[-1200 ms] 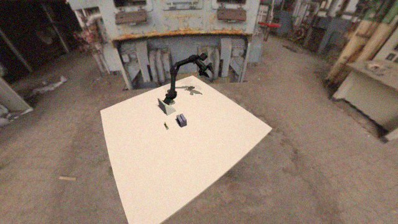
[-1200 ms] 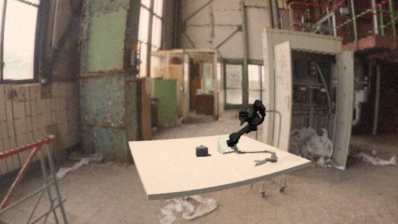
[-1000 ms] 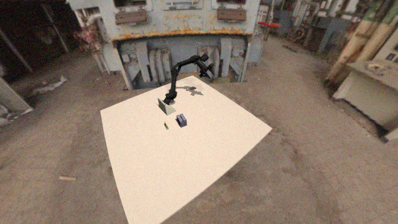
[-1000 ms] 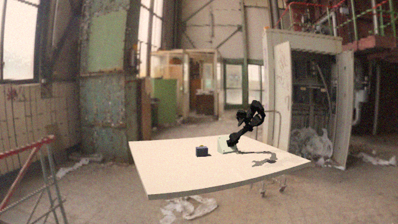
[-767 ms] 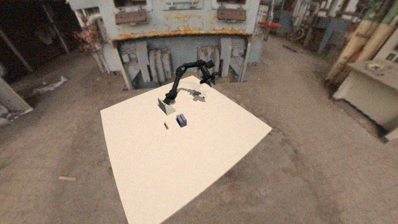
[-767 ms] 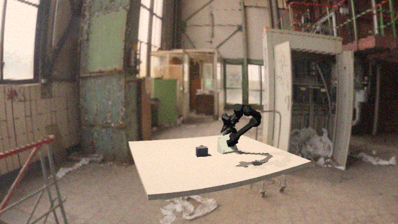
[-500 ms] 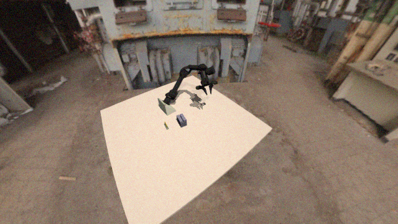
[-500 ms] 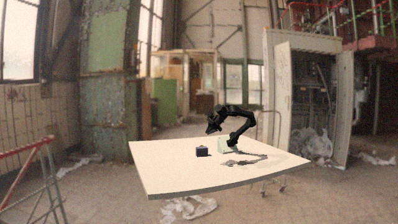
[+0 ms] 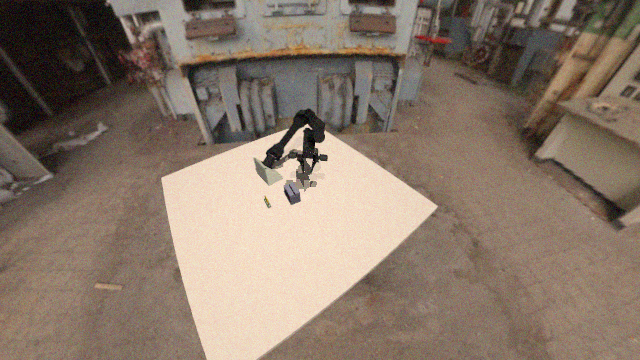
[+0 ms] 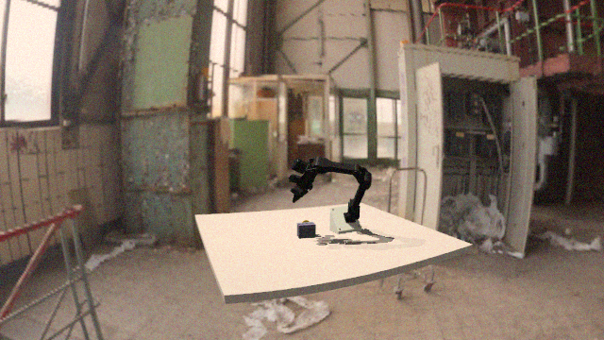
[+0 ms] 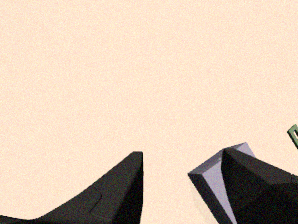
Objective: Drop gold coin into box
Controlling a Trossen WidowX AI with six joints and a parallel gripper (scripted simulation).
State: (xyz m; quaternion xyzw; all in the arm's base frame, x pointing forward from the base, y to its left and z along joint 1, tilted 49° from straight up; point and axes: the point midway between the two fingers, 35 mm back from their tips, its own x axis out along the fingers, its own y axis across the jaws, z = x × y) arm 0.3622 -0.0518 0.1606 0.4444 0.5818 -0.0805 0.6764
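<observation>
The gold coin is 140 mm behind my gripper tip, 190 mm to the right of it and 190 mm below it.
</observation>
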